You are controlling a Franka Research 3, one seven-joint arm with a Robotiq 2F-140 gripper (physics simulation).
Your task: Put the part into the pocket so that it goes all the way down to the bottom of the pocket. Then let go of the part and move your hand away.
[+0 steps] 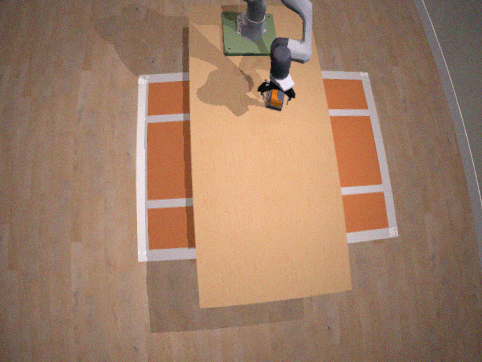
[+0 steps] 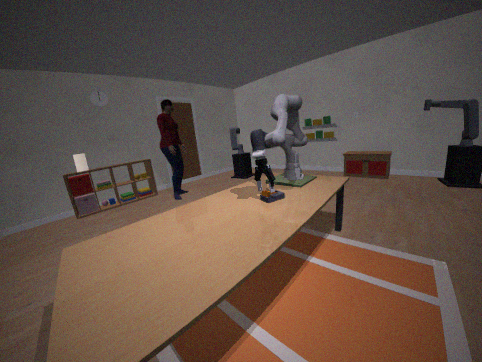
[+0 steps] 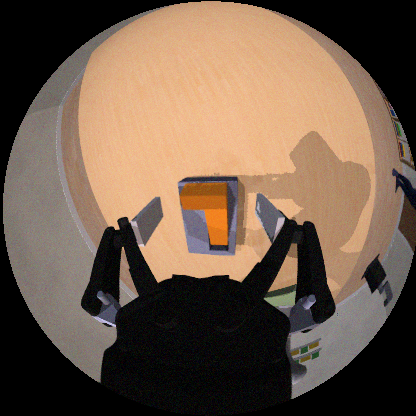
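Observation:
The orange L-shaped part (image 1: 276,97) (image 2: 266,193) (image 3: 218,225) lies in the pocket of a grey-blue block (image 1: 274,108) (image 2: 275,199) (image 3: 196,235). Its wide bar is at the far end and stands above the block's rim, with a darker side face showing. Its leg runs toward the near end, where a dark strip of pocket shows. The part looks tilted; the pocket's bottom under it is hidden. My gripper (image 1: 275,99) (image 2: 266,189) (image 3: 207,204) is open wide and empty, with one finger on each side of the block, apart from the block and the part.
The block stands on the long wooden table (image 1: 270,200) (image 2: 175,245) (image 3: 200,100), near the green base plate (image 1: 232,45) (image 2: 305,181) of the arm. A person (image 2: 170,140) stands on the floor beyond the table, near a low shelf unit.

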